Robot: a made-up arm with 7 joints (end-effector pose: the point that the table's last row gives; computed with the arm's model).
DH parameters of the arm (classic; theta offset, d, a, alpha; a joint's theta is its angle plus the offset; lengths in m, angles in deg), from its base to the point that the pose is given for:
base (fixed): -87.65 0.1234 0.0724 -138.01
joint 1: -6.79 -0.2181 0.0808 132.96
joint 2: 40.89 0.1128 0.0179 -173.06
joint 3: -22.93 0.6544 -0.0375 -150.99
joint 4: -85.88 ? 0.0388 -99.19
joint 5: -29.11 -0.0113 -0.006 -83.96
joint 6: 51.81 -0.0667 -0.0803 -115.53
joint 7: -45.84 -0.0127 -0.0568 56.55
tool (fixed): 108.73 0.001 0 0
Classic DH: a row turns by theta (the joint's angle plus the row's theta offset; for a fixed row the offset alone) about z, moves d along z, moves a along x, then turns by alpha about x.
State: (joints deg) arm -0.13 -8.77 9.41 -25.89 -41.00 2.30 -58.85
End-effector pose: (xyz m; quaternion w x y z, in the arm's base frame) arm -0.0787 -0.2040 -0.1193 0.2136 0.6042 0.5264 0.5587
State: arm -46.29 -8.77 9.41 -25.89 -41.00 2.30 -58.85
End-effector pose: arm 0.0470 -0.3233 -0.0108 0.1977 0.3405 0.8045 0.4448
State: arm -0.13 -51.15 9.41 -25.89 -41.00 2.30 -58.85
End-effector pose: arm -0.1065 -0.2600 -0.1119 0.4346 0.7275 0.2833 0.4490
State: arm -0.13 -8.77 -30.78 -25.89 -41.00 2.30 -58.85
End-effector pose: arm -0.0626 -0.1788 -0.1195 0.0087 0.3885 0.7055 0.5927
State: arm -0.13 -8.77 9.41 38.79 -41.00 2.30 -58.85
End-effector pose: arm -0.1313 -0.1187 -0.1011 0.1220 0.1172 0.7759 0.6078
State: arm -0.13 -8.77 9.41 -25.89 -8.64 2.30 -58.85
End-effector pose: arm -0.1155 -0.2470 -0.0841 0.2623 0.5424 0.3188 0.7317
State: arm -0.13 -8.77 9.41 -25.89 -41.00 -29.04 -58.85
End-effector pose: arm -0.0723 -0.1692 -0.1392 0.0477 -0.5582 -0.5560 -0.6141
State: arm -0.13 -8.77 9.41 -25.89 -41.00 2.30 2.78
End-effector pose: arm -0.0431 -0.2145 -0.1642 0.1466 -0.8307 -0.4784 -0.2441
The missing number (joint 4, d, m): 0.1033
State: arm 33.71 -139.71 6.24 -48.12 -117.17 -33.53 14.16
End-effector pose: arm -0.1578 0.0134 -0.3411 0.5983 -0.3995 0.6151 -0.3226
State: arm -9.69 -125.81 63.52 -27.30 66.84 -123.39 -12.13
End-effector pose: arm 0.0334 -0.2271 -0.0295 0.6961 0.5684 0.4102 0.1553
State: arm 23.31 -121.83 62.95 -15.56 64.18 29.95 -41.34
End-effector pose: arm -0.0863 0.0353 -0.1712 0.8687 -0.2299 -0.3878 -0.2054
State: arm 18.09 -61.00 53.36 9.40 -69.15 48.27 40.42
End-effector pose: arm -0.1841 -0.1873 -0.1480 0.0605 0.8837 -0.4473 -0.1238
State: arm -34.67 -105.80 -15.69 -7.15 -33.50 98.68 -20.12
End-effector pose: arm -0.1514 -0.3348 0.0452 0.8617 0.4293 -0.1919 0.1907
